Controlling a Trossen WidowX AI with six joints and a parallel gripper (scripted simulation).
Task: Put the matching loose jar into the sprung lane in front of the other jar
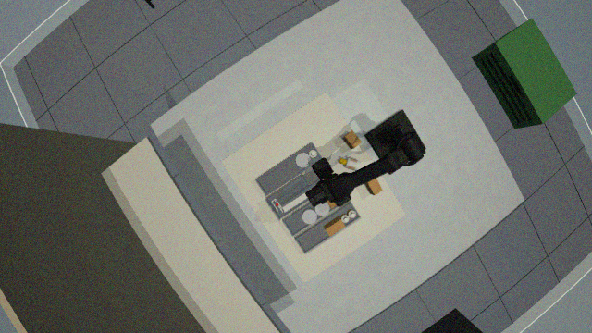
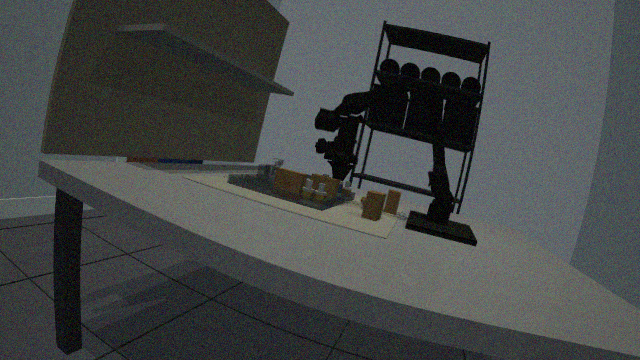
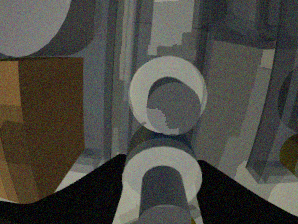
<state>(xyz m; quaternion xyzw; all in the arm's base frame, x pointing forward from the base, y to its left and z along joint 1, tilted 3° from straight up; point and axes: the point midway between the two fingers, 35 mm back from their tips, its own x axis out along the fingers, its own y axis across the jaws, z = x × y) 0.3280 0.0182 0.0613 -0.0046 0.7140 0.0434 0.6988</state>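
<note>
The grey lane rack lies 14 cm ahead of my gripper tip, 2 cm to the right of it and 3 cm below it. Also, from my gripper tip: red mark 22 cm ahead, 2 cm to the right, 2 cm above.
</note>
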